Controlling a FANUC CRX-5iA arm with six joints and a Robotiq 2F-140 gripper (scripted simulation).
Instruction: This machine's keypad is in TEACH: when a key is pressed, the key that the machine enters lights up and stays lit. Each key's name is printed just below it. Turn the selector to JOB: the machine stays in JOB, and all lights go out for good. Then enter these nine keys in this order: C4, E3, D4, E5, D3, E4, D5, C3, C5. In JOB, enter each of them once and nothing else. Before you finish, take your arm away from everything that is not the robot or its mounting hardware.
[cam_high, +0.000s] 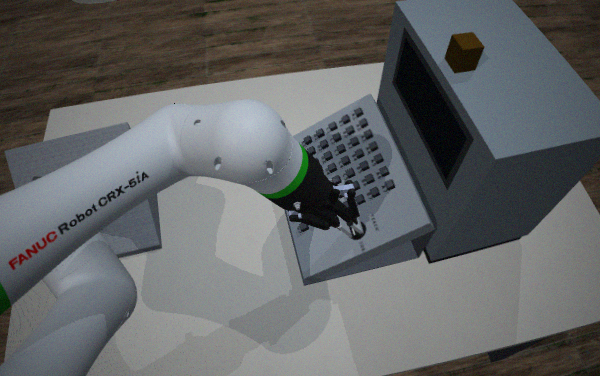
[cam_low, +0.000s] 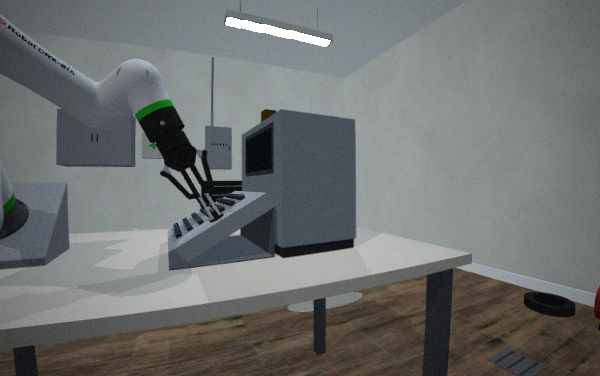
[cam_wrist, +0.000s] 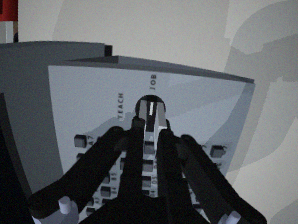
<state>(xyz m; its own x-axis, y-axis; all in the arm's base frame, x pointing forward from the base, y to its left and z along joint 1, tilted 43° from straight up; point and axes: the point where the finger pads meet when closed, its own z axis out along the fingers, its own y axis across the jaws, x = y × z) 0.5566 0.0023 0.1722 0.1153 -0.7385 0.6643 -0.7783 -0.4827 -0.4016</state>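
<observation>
Now: the selector knob 10 mm ahead of my hand and 20 mm below it. Also, from my hand: grey keypad 20 mm ahead, 120 mm to the left, 70 mm below.
</observation>
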